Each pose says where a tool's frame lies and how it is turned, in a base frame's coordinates. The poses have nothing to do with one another.
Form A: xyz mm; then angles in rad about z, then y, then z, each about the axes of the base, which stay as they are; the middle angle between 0 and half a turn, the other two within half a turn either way.
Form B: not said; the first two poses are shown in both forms.
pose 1, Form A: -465.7 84.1 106.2 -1.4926 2.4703 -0.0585
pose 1, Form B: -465.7 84.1 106.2 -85.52 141.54 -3.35
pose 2, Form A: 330.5 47.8 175.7 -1.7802 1.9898 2.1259
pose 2, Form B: 330.5 47.8 175.7 -102.00 114.01 121.81
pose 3, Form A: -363.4 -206.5 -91.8 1.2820 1.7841 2.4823
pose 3, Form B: -363.4 -206.5 -91.8 73.45 102.22 142.23
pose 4, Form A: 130.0 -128.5 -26.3 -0.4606 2.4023 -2.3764
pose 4, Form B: 130.0 -128.5 -26.3 -26.39 137.64 -136.16
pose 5, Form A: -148.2 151.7 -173.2 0.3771 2.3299 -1.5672
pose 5, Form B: -148.2 151.7 -173.2 21.61 133.49 -89.79
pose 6, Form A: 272.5 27.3 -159.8 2.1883 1.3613 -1.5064
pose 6, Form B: 272.5 27.3 -159.8 125.38 78.00 -86.31
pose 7, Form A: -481.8 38.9 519.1 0.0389 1.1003 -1.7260
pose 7, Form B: -481.8 38.9 519.1 2.23 63.04 -98.89
